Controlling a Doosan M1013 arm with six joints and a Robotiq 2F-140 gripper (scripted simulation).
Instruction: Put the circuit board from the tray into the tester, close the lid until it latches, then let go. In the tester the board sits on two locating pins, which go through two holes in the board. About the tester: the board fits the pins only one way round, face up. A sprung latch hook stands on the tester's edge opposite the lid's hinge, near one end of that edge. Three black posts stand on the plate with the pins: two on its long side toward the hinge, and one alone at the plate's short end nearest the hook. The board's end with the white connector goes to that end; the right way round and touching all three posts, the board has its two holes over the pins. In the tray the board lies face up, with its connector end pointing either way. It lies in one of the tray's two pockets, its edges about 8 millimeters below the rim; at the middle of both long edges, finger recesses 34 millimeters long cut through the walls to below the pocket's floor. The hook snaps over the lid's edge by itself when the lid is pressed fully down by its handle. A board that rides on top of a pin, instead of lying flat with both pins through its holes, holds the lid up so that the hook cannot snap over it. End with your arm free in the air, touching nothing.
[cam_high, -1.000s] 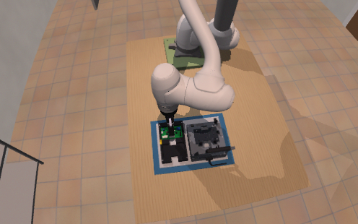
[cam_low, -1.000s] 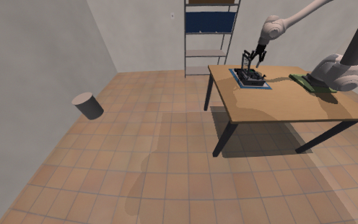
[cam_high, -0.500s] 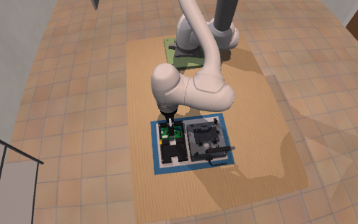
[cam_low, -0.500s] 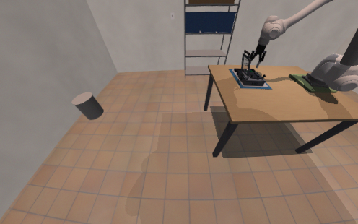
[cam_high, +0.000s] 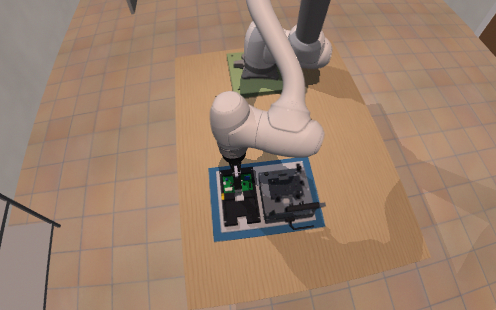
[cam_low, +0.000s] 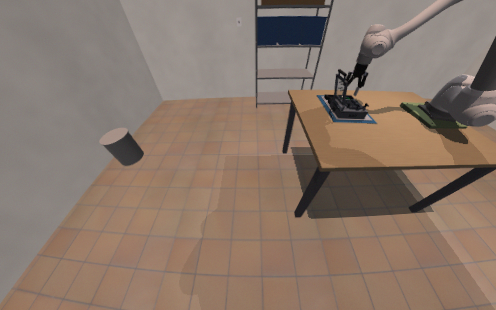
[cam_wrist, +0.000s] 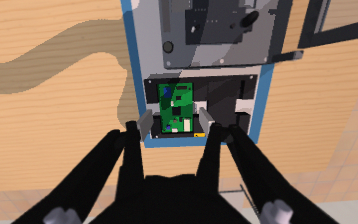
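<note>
Now: the green circuit board 6 cm below my hand. From my hand the other things lie so: tester lid: 19 cm to the left, 16 cm ahead, 10 cm above; then pin plate: 18 cm to the left, 4 cm ahead, 1 cm below.
</note>
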